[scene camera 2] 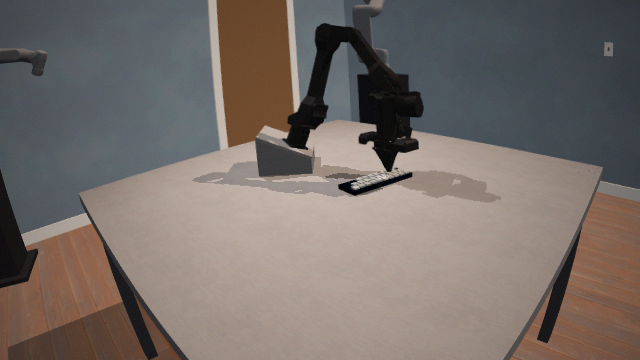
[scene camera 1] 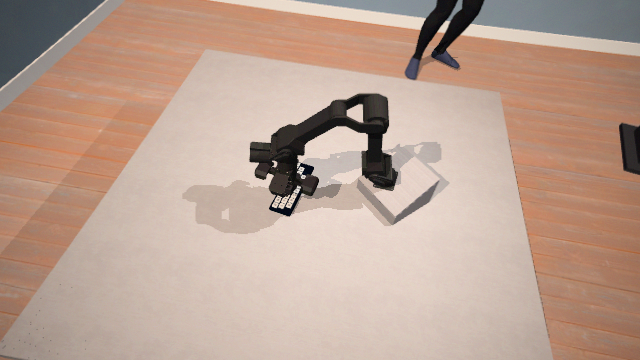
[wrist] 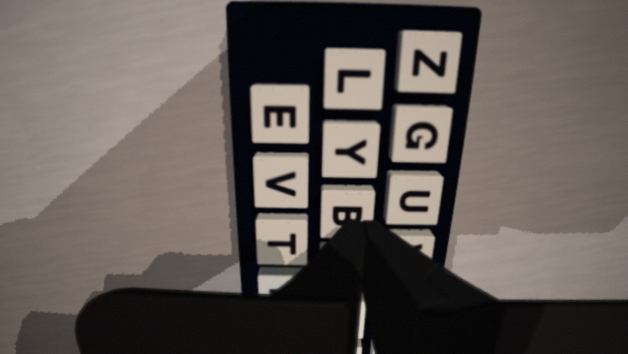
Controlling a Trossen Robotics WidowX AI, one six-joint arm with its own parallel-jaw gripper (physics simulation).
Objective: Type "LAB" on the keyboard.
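Seen in the pictures: gripper, fingertip midpoint: [scene camera 2: 389, 171] [wrist: 360, 234]; arm's base, link origin: [scene camera 2: 294, 144] [scene camera 1: 385, 179].
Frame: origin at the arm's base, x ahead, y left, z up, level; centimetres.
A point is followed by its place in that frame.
The dark blue keyboard [scene camera 1: 285, 201] {z -5.7, x 26.4, y 17.2 cm} [scene camera 2: 380, 179] {z -5.7, x 29.6, y 9.8 cm} [wrist: 280, 40] {z -6.2, x 24.7, y 19.9 cm} lies flat on the table, with white letter keys in three rows. In the wrist view the letters are turned sideways. The L key [wrist: 354, 79] {z -5.7, x 26.8, y 19.1 cm} is near the far end of the middle row. The Y key [wrist: 351, 149] {z -5.7, x 26.9, y 17.1 cm} and the B key [wrist: 346, 206] {z -5.7, x 26.9, y 15.3 cm} follow below it. The A key does not show readably. My black gripper [scene camera 2: 389, 169] {z -5.2, x 27.4, y 14.7 cm} [wrist: 360, 234] {z -5.2, x 27.4, y 14.7 cm} is shut and empty, pointing down. Its tips overlap the lower right of the B key in the wrist view; whether they touch it, I cannot tell. The fingers and arm hide other keys.
The arm's grey wedge-shaped base [scene camera 1: 400, 187] {z 0.6, x -5.1, y 1.5 cm} [scene camera 2: 285, 160] {z -3.0, x 4.4, y -5.6 cm} stands beside the keyboard on the table [scene camera 1: 300, 290] {z -7.5, x 10.1, y 40.6 cm} [scene camera 2: 320, 260] {z -7.5, x 53.2, y -22.4 cm}. The Z key [wrist: 429, 62] {z -5.7, x 28.7, y 19.7 cm}, G key [wrist: 421, 134] {z -5.7, x 28.8, y 17.7 cm}, U key [wrist: 414, 199] {z -5.7, x 29.0, y 15.7 cm}, E key [wrist: 280, 114] {z -5.7, x 24.8, y 18.0 cm}, V key [wrist: 281, 181] {z -5.7, x 24.9, y 16.0 cm} and T key [wrist: 282, 240] {z -5.7, x 25.0, y 14.0 cm} surround the middle row.
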